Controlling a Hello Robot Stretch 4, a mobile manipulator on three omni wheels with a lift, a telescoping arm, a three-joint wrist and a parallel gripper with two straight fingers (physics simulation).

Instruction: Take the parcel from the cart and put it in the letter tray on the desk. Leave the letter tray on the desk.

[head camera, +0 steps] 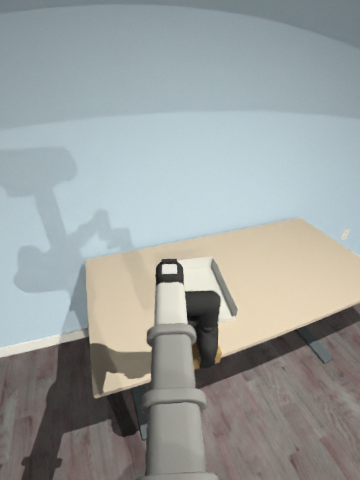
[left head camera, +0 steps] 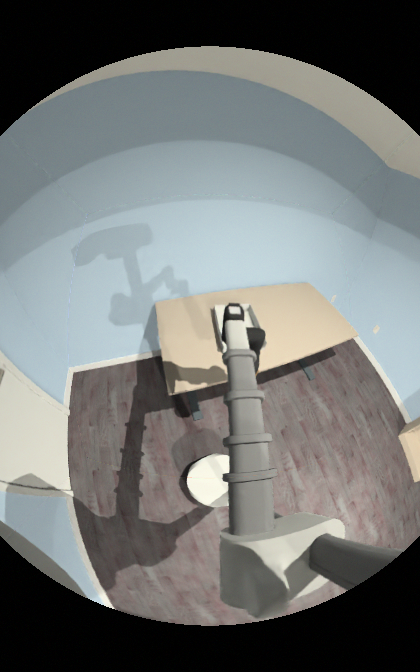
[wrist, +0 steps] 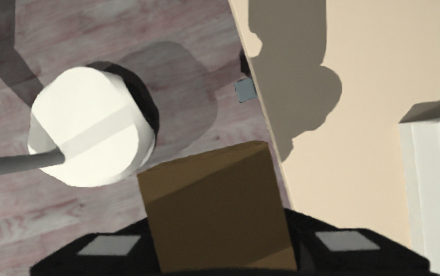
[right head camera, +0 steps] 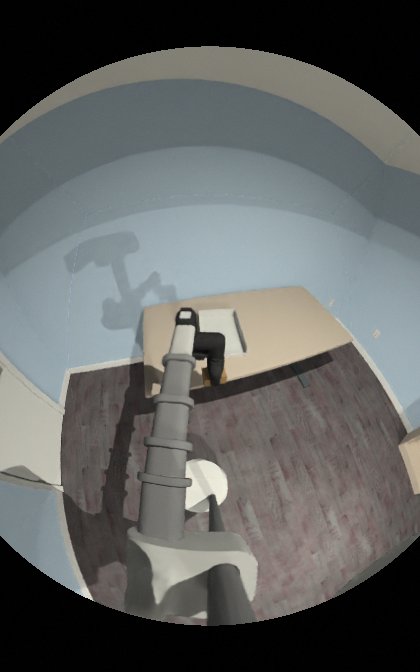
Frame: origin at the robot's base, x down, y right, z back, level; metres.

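Seen in the pictures: gripper, fingertip midpoint: (wrist: 226, 226).
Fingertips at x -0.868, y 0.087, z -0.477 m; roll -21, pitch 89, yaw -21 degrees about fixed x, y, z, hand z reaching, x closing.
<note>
Offsets run from my fingertips to a thing's middle. Level surfaces: height alone.
A brown box-shaped parcel @[dx -0.025, dy -0.004, dz +0.001 m] (wrist: 220, 215) (head camera: 217, 355) (right head camera: 221, 375) is held between the two black fingers of my gripper (wrist: 226, 226), which is shut on it. In the head view the gripper (head camera: 208, 361) is seen from above and hides most of the parcel. The parcel hangs by the front edge of the light wood desk @[dx +0.176 m] (head camera: 280, 270) (left head camera: 295, 320) (right head camera: 285, 325) (wrist: 350, 165). The white letter tray @[dx +0.141, dy +0.034, dz -0.418 m] (head camera: 224, 287) (left head camera: 217, 322) (right head camera: 240, 332) (wrist: 415, 175) lies on the desk, farther back than the parcel; the arm and wrist partly cover it in the head views. The cart does not show.
My round white base (left head camera: 207, 480) (right head camera: 207, 487) (wrist: 90, 125) stands on the floor in front of the desk. A blue wall (head camera: 200, 175) rises behind the desk. A wooden shelf unit (left head camera: 412, 450) (right head camera: 412, 462) shows at the right edge. A desk foot (head camera: 315, 345) stands under the desk.
</note>
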